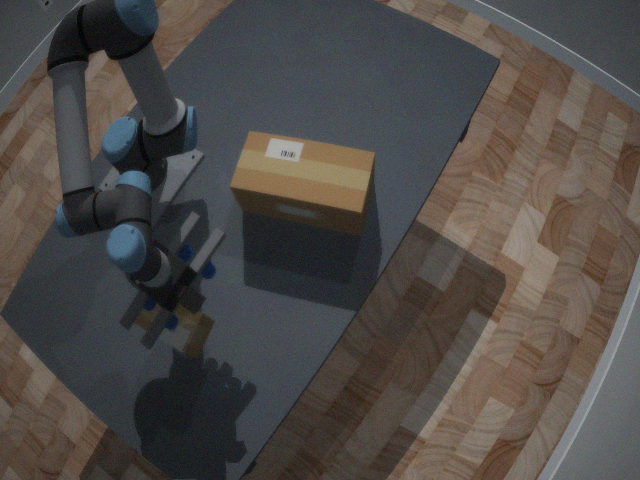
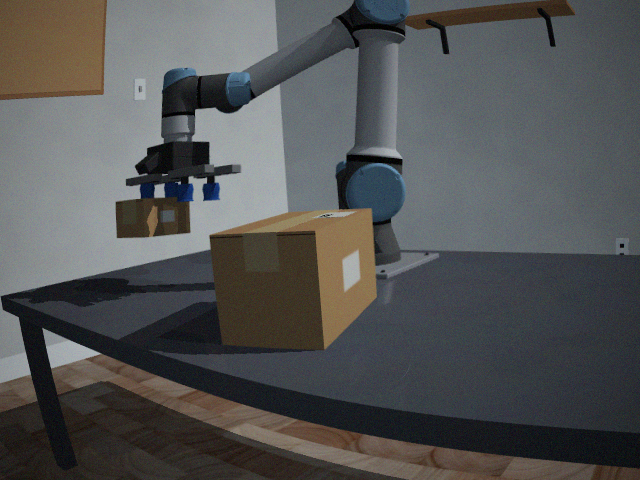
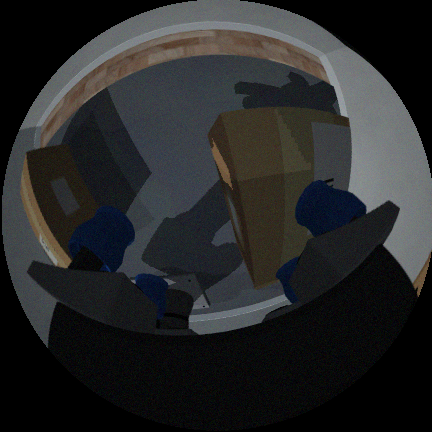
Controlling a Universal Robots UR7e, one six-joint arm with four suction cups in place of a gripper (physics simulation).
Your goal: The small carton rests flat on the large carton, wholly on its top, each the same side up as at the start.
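Frame: origin at the arm's base, x up, y left, z back, level; millimetres.
Seen in the pictures: hand, tool point: (image 2: 178,202) (image 3: 214,251); arm's base, link origin: (image 1: 144,171) (image 3: 173,298).
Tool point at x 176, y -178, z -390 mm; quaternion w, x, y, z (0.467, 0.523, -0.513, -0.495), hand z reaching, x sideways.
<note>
Pixels of each thing's top centre, then the offset from my tool point to it. Level surfaces: height alone.
- small carton, top centre: (image 3: 314,220) (image 1: 166,318) (image 2: 151,196) dy -69, dx +19, dz -26 mm
- large carton, top centre: (image 2: 299,219) (image 1: 302,168) (image 3: 37,225) dy +379, dx -31, dz -42 mm
- dark table, surface height: dx -186 mm
The small carton (image 1: 199,334) (image 2: 133,221) (image 3: 260,200) hangs in the air under my suction gripper (image 1: 178,287) (image 2: 178,191) (image 3: 217,252), well above the table and about level. Two of the blue cups are on its top; the other two are beside it over open air. The gripper is shut on the small carton, whose top is partly hidden by the gripper. The large carton (image 1: 305,178) (image 2: 268,304) (image 3: 42,175) stands upright on the table, apart from the small carton, with a tape strip and a barcode label on its top.
The dark table (image 1: 320,67) (image 2: 480,335) bears the large carton and the arm's base plate (image 1: 191,160) (image 2: 408,264). Shadows of the arm and cartons fall on it. A wall shelf (image 2: 491,14) and a brown board (image 2: 51,46) are on the walls behind.
</note>
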